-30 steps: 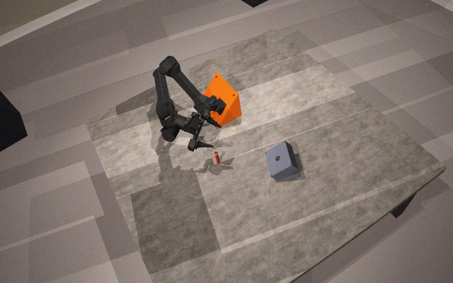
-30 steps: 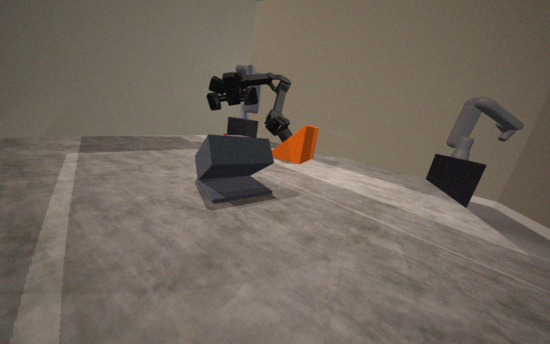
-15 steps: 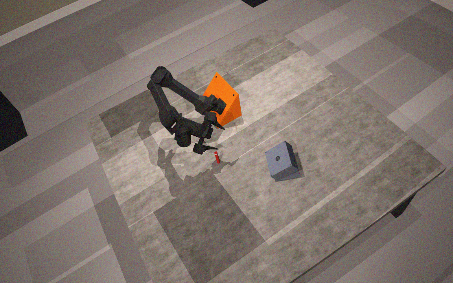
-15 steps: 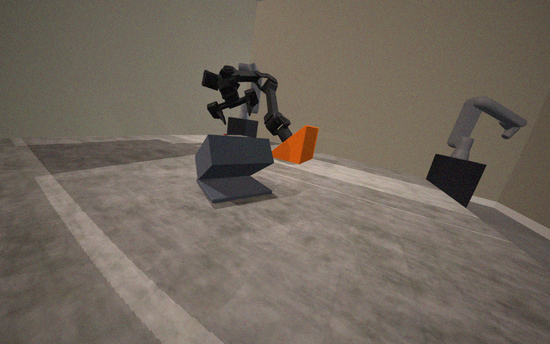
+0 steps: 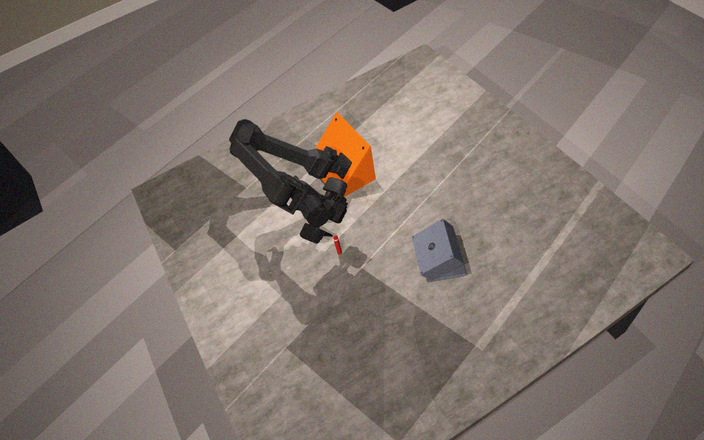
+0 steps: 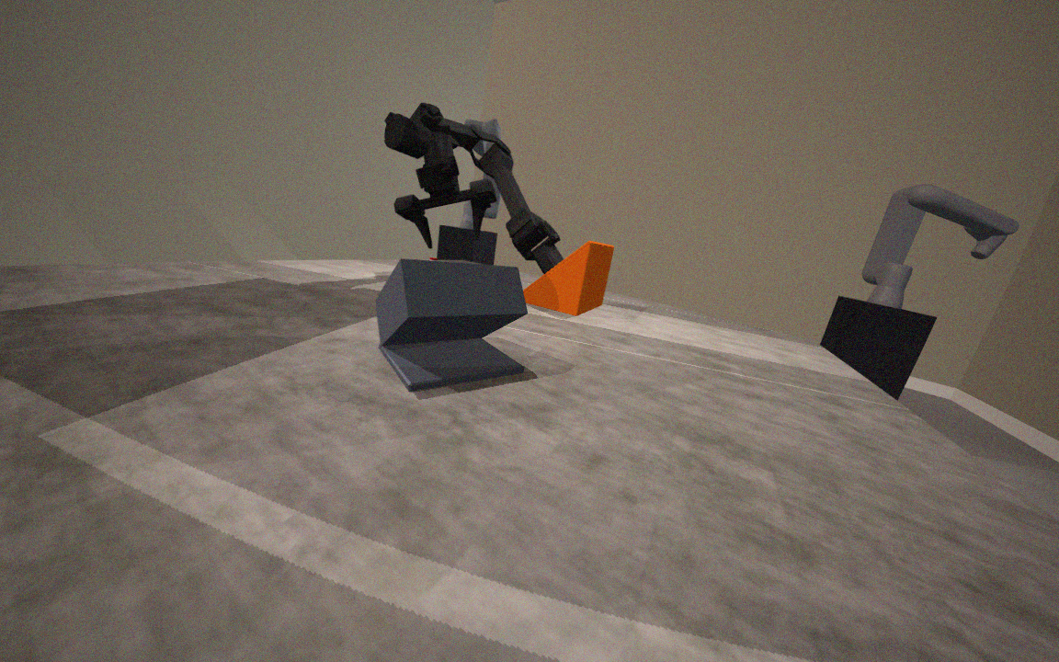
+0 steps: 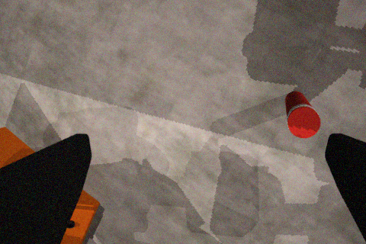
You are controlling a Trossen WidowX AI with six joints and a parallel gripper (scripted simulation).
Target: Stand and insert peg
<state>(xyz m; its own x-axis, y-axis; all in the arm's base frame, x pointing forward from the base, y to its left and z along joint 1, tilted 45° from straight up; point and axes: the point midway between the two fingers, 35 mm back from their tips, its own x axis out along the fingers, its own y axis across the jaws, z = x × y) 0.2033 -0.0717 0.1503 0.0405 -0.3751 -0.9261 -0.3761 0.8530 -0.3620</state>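
The red peg is 50 mm below my gripper tip, 30 mm to the right of it and 20 mm ahead of it. The rest, counted from my gripper tip: sloped panel (230 mm ahead, 180 mm to the left, 50 mm below).
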